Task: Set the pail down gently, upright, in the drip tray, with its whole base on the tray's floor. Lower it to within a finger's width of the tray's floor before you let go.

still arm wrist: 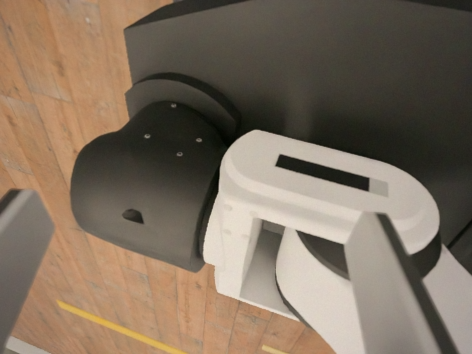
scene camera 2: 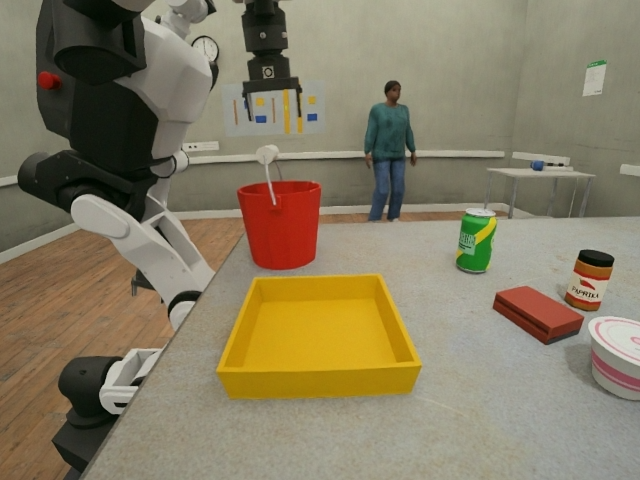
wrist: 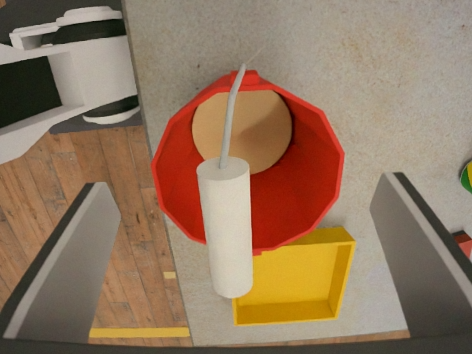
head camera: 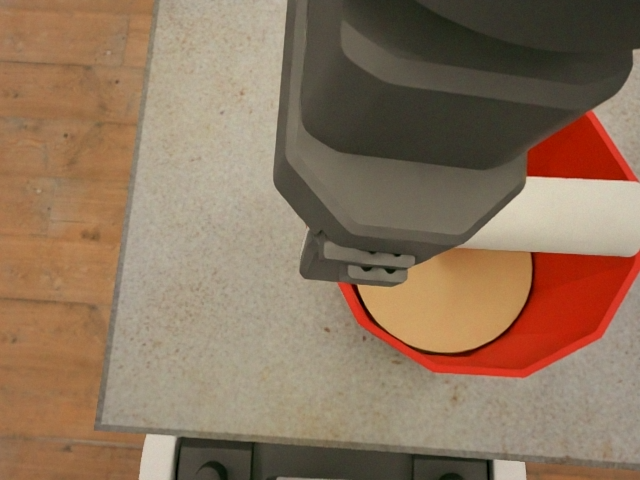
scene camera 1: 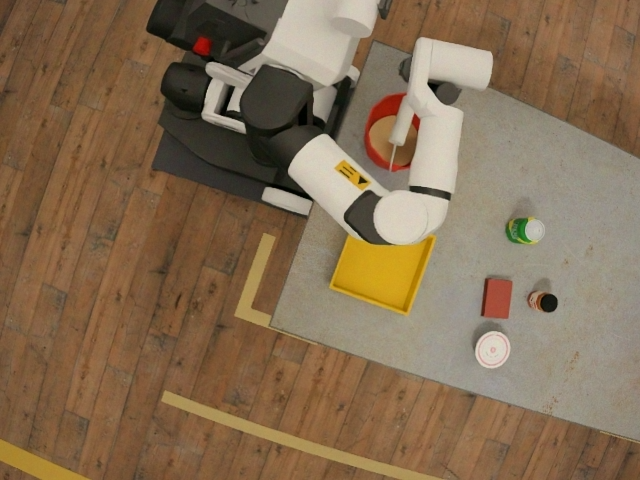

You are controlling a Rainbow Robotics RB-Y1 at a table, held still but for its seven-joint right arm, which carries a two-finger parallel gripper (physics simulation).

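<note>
The red pail [head camera: 568,304] [scene camera 1: 392,101] [scene camera 2: 281,227] [wrist: 300,200] stands upright on the table, outside the drip tray. Its bail is raised, with a thick white grip [head camera: 568,217] [scene camera 1: 401,124] [scene camera 2: 267,154] [wrist: 227,230] above the rim. The yellow drip tray [scene camera 1: 369,300] [scene camera 2: 320,382] [wrist: 342,275] lies beside the pail, nearer scene camera 2, with a bare floor. My gripper [scene camera 2: 273,118] [wrist: 246,180] is open and empty, above the grip. In the wrist view the grip lies between the fingers' sides, left of centre. In the head view my gripper hides part of the pail.
A green can [scene camera 1: 522,230] [scene camera 2: 475,240], a dark red box [scene camera 1: 497,298] [scene camera 2: 537,312], a paprika jar [scene camera 1: 542,301] [scene camera 2: 589,281] and a white-and-pink tub [scene camera 1: 492,349] [scene camera 2: 617,356] stand farther along the table. A person [scene camera 2: 390,136] stands beyond the table.
</note>
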